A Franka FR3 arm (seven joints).
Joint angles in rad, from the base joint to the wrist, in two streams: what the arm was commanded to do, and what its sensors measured. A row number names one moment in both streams.
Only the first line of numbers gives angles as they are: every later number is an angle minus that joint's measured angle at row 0.
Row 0, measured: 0.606 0.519 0.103 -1.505 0.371 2.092 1.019
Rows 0 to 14, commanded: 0.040 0.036 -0.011 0.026 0.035 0.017 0.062; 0.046 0.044 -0.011 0.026 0.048 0.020 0.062; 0.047 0.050 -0.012 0.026 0.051 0.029 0.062; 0.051 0.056 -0.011 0.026 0.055 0.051 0.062; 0.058 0.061 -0.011 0.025 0.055 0.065 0.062; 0.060 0.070 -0.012 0.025 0.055 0.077 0.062; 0.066 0.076 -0.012 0.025 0.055 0.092 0.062; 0.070 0.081 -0.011 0.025 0.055 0.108 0.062; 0.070 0.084 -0.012 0.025 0.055 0.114 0.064; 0.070 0.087 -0.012 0.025 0.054 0.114 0.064; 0.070 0.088 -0.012 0.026 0.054 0.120 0.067; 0.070 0.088 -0.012 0.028 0.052 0.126 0.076; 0.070 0.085 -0.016 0.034 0.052 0.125 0.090; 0.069 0.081 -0.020 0.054 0.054 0.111 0.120; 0.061 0.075 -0.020 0.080 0.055 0.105 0.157
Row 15, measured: 0.061 0.072 -0.007 0.012 0.030 0.113 0.076
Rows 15 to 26, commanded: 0.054 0.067 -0.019 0.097 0.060 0.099 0.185; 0.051 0.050 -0.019 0.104 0.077 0.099 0.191; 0.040 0.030 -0.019 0.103 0.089 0.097 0.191; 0.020 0.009 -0.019 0.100 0.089 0.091 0.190; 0.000 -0.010 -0.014 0.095 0.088 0.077 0.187; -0.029 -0.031 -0.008 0.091 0.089 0.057 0.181; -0.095 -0.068 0.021 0.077 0.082 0.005 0.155; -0.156 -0.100 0.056 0.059 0.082 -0.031 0.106; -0.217 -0.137 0.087 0.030 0.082 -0.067 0.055; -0.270 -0.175 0.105 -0.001 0.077 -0.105 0.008; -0.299 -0.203 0.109 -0.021 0.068 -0.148 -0.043; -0.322 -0.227 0.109 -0.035 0.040 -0.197 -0.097
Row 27, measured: -0.217 -0.112 0.065 0.079 0.058 -0.107 0.052
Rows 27 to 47, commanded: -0.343 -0.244 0.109 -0.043 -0.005 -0.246 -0.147; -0.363 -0.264 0.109 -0.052 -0.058 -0.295 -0.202; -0.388 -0.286 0.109 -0.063 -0.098 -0.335 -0.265; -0.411 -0.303 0.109 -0.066 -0.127 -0.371 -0.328; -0.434 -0.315 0.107 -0.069 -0.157 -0.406 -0.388; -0.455 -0.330 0.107 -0.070 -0.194 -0.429 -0.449; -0.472 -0.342 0.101 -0.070 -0.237 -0.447 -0.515; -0.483 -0.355 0.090 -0.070 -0.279 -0.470 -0.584; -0.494 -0.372 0.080 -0.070 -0.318 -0.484 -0.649; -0.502 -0.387 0.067 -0.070 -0.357 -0.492 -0.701; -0.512 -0.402 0.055 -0.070 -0.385 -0.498 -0.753; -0.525 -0.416 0.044 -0.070 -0.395 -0.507 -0.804; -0.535 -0.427 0.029 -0.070 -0.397 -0.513 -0.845; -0.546 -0.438 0.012 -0.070 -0.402 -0.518 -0.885; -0.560 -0.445 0.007 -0.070 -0.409 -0.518 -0.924; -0.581 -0.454 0.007 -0.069 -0.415 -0.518 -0.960; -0.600 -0.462 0.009 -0.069 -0.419 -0.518 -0.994; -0.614 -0.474 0.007 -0.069 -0.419 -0.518 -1.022; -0.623 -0.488 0.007 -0.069 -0.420 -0.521 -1.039; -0.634 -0.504 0.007 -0.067 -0.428 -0.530 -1.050; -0.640 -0.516 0.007 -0.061 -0.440 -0.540 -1.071
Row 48, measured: -0.605 -0.455 -0.008 -0.038 -0.402 -0.519 -1.001
